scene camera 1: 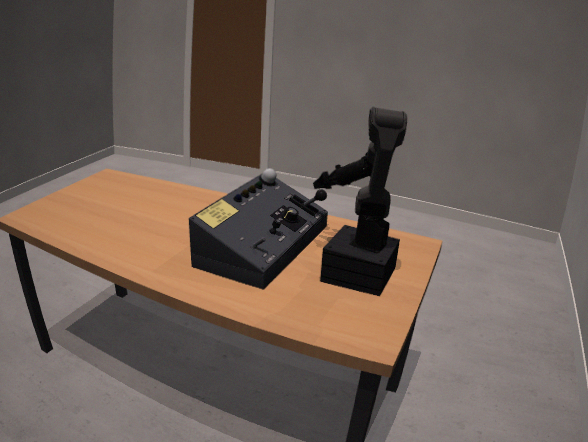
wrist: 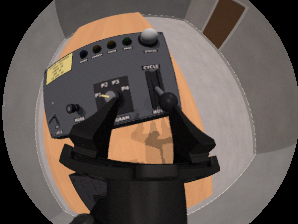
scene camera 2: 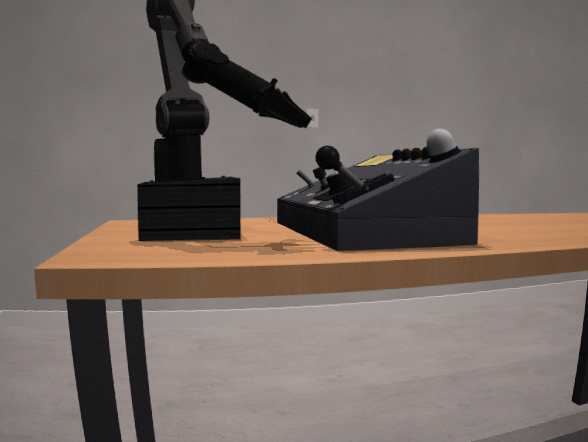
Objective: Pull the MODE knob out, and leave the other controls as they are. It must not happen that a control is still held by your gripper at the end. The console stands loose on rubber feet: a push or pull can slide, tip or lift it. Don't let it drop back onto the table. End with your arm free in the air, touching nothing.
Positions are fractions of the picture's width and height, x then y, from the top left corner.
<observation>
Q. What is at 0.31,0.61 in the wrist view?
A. My gripper.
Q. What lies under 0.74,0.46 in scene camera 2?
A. A dark console.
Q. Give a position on a dark console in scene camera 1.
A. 0.38,0.54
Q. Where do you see a dark console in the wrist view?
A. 0.44,0.28
</observation>
